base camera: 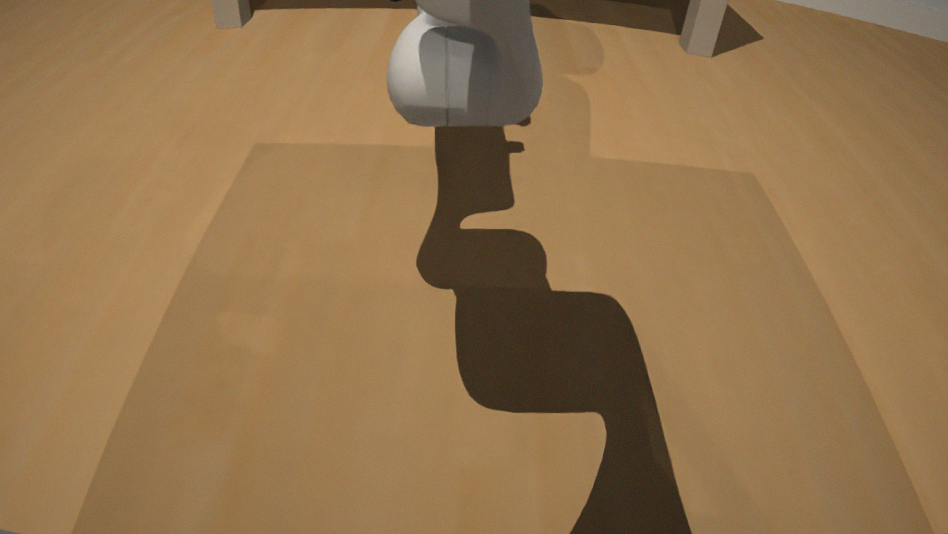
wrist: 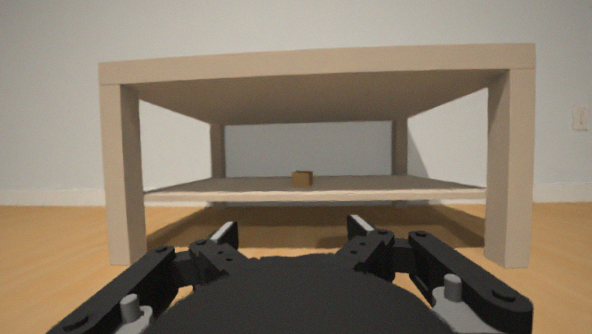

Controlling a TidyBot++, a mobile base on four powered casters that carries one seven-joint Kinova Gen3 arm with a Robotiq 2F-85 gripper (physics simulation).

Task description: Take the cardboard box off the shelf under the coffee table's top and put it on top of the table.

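Frame: origin at the arm's base, x right, y back, z down, level; centimetres.
Seen in the pictures: gripper, between the fingertips: (wrist: 293,230).
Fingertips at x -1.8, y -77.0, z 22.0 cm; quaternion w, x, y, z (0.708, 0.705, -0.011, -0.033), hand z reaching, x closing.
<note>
A point is followed by its place in that frame.
The small brown cardboard box (wrist: 302,179) @(x -1.3, y -117.4, z 22.4 cm) sits on the lower shelf (wrist: 220,195) @(x -20.7, y -107.2, z 24.8 cm) of the coffee table in the wrist view, a little left of the shelf's middle. The pale wooden coffee table (wrist: 320,61) @(x 2.8, y -101.8, z -2.7 cm) stands ahead, with its top above the box. My gripper (wrist: 293,230) @(x -1.8, y -77.0, z 22.0 cm) is open, with its fingers wide apart. It is in front of the table, apart from the box, which shows above and between the fingertips. In the base camera view the gripper's fingers do not show clearly; a light grey arm part hangs at the top middle.
The table's front legs (wrist: 122,175) @(x -40.5, y -102.4, z 19.4 cm) (wrist: 507,170) @(x 39.9, y -101.7, z 19.6 cm) (base camera: 703,26) @(x 41.6, y -101.3, z 34.0 cm) stand at either side of the shelf, with two rear legs farther back. A pale wall (wrist: 300,25) @(x -1.2, y -158.2, z -47.3 cm) is behind the table. The arm's dark shadow lies on the wooden floor (base camera: 331,371) @(x -8.8, y -33.0, z 39.7 cm).
</note>
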